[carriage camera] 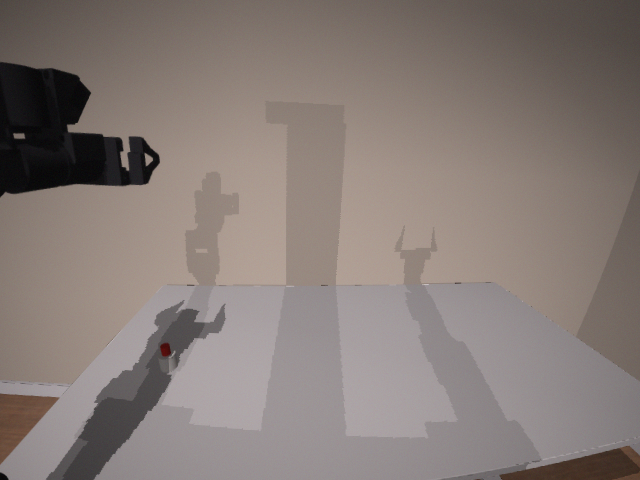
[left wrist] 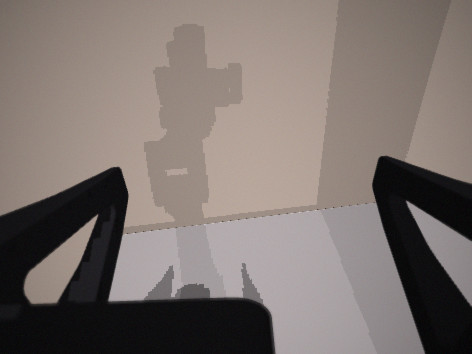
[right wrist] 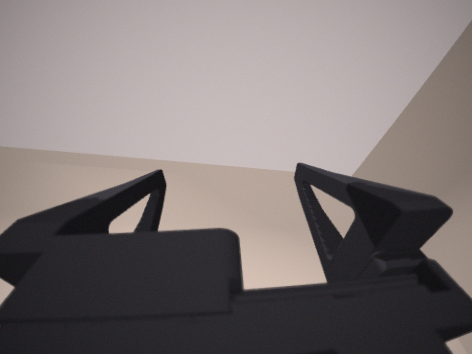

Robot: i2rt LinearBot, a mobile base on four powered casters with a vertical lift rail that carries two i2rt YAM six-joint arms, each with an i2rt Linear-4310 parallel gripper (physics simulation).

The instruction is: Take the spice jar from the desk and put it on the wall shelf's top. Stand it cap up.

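Frame: origin at the left arm's base, x right, y back, z down, level; centimetres.
Seen in the pictures: left gripper, between the fingertips: (carriage camera: pixel 132 158) (left wrist: pixel 249 175); right gripper, between the fingertips: (right wrist: pixel 230 173).
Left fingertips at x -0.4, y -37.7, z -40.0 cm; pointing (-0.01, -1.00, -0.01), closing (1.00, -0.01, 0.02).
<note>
A point is followed by its place in that frame.
The spice jar (carriage camera: pixel 166 361) {x -5.0, y -43.0, z 9.3 cm}, pale with a red cap, stands cap up on the white desk (carriage camera: pixel 232 361) {x 10.1, y -48.7, z 12.9 cm} (left wrist: pixel 295 260) {x 9.3, y -77.3, z 12.9 cm}, toward its left side in the carriage camera. A dark arm shadow falls around it. My left gripper (carriage camera: pixel 155 160) (left wrist: pixel 249 175) {x -0.4, y -37.7, z -40.0 cm} is open and empty. It is well above the desk, at the upper left of the carriage camera, apart from the jar. My right gripper (right wrist: pixel 230 173) {x 65.1, y -4.1, z -43.4 cm} is open and empty, with wall and ceiling beyond its fingers. The jar does not show in either wrist view. The wall shelf does not show in these views.
A beige wall (carriage camera: pixel 465 155) {x 90.1, y -105.3, z -44.4 cm} (left wrist: pixel 280 125) {x 7.4, y -96.2, z -10.7 cm} (right wrist: pixel 200 200) {x 45.0, y -100.4, z -117.2 cm} stands behind the desk's far edge. Shadows of the arms and lift rail lie across wall and desk. Wooden floor (carriage camera: pixel 25 418) {x -111.0, y -68.4, z 84.9 cm} shows past the desk at the lower left. The ceiling (right wrist: pixel 225 75) {x 63.2, y -27.7, z -158.8 cm} shows in the right wrist view.
</note>
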